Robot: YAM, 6 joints.
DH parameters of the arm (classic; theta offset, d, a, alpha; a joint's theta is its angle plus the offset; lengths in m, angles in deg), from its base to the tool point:
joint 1: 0 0.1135 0.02 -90
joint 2: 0 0 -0.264 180
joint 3: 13.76 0 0.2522 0
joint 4: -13.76 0 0.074 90
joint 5: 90 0 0 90
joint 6: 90 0.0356 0 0
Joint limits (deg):
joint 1: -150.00..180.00
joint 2: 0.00..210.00
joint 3: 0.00..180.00
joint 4: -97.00..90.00
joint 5: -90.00..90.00
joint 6: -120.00..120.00
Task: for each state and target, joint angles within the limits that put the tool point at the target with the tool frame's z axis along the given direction. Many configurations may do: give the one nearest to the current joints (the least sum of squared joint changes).
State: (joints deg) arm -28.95 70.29 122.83 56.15 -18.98 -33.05
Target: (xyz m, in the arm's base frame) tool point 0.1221 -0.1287 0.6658 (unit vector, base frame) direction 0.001 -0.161 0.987
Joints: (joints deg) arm -45.21 83.37 115.61 51.11 6.47 -33.05
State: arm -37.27 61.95 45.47 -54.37 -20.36 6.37
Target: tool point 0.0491 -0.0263 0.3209 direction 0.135 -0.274 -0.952
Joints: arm -20.48 41.01 61.00 -96.85 12.09 6.37
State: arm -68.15 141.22 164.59 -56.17 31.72 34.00
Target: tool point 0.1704 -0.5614 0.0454 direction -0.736 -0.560 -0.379
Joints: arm -70.04 172.79 152.69 -33.92 62.06 34.00
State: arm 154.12 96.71 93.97 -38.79 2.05 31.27
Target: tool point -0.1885 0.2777 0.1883 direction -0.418 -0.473 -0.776
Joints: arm 120.52 111.78 81.67 -74.01 -36.88 31.27
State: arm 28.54 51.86 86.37 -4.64 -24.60 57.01
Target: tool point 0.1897 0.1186 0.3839 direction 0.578 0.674 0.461
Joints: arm 29.22 57.17 42.58 43.54 -17.81 57.01
